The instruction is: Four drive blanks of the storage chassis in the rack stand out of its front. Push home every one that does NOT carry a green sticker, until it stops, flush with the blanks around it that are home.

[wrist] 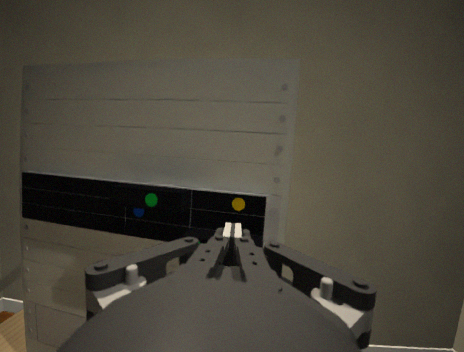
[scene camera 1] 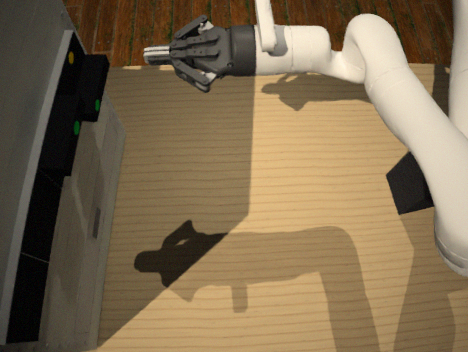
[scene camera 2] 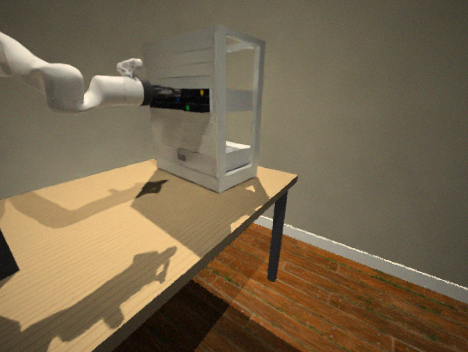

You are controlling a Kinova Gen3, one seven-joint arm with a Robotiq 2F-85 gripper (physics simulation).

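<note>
The storage chassis is a black band in the rack. A blank with a yellow sticker sits back from the green-stickered blanks. An upper green-stickered blank stands out. A lower green-stickered blank also stands out; the gripper mostly covers it in the wrist view. A blue-stickered blank is under the upper green one; I cannot tell how far it stands out. My gripper is shut and empty, in front of the rack with a gap.
The light grey rack stands on the wooden table, with closed grey panels above the chassis. A dark block is beside the arm. A wall is behind the rack.
</note>
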